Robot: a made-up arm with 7 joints. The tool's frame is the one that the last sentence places.
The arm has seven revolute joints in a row. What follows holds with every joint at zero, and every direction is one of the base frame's.
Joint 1 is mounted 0.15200 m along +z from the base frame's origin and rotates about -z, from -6.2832 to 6.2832 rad.
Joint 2 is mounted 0.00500 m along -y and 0.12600 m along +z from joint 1 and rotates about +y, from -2.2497 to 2.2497 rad.
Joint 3 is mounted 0.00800 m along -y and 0.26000 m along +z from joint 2 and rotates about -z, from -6.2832 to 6.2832 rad.
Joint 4 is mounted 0.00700 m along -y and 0.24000 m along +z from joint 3 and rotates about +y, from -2.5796 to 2.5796 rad.
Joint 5 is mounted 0.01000 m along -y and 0.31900 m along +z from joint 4 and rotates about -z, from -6.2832 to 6.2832 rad.
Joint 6 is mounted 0.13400 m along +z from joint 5 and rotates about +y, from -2.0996 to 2.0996 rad.
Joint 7 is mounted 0.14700 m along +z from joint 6 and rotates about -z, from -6.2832 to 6.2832 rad.
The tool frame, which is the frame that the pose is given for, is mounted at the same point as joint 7; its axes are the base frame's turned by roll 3.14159, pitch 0.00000 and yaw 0.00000 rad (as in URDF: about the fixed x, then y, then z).
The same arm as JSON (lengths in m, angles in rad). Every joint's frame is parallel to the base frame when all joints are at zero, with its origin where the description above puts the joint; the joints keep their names.
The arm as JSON. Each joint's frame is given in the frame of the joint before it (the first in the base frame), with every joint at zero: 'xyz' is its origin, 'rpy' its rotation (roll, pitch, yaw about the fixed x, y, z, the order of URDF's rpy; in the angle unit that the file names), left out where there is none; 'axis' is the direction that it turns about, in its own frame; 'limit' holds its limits. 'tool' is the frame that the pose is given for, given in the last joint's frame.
{"units": {"length": "m", "angle": "rad"}, "joints": [
  {"name": "joint 1", "type": "revolute", "origin": {"xyz": [0.0, 0.0, 0.152]}, "axis": "-z", "limit": {"lower": -6.2832, "upper": 6.2832}},
  {"name": "joint 2", "type": "revolute", "origin": {"xyz": [0.0, -0.005, 0.126]}, "axis": "+y", "limit": {"lower": -2.2497, "upper": 2.2497}},
  {"name": "joint 3", "type": "revolute", "origin": {"xyz": [0.0, -0.008, 0.26]}, "axis": "-z", "limit": {"lower": -6.2832, "upper": 6.2832}},
  {"name": "joint 4", "type": "revolute", "origin": {"xyz": [0.0, -0.007, 0.24]}, "axis": "+y", "limit": {"lower": -2.5796, "upper": 2.5796}},
  {"name": "joint 5", "type": "revolute", "origin": {"xyz": [0.0, -0.01, 0.319]}, "axis": "-z", "limit": {"lower": -6.2832, "upper": 6.2832}},
  {"name": "joint 6", "type": "revolute", "origin": {"xyz": [0.0, 0.0, 0.134]}, "axis": "+y", "limit": {"lower": -2.0996, "upper": 2.0996}},
  {"name": "joint 7", "type": "revolute", "origin": {"xyz": [0.0, 0.0, 0.147]}, "axis": "-z", "limit": {"lower": -6.2832, "upper": 6.2832}}
], "tool": {"origin": {"xyz": [0.0, 0.0, 0.0], "rpy": [3.1416, 0.0, 0.0]}}}

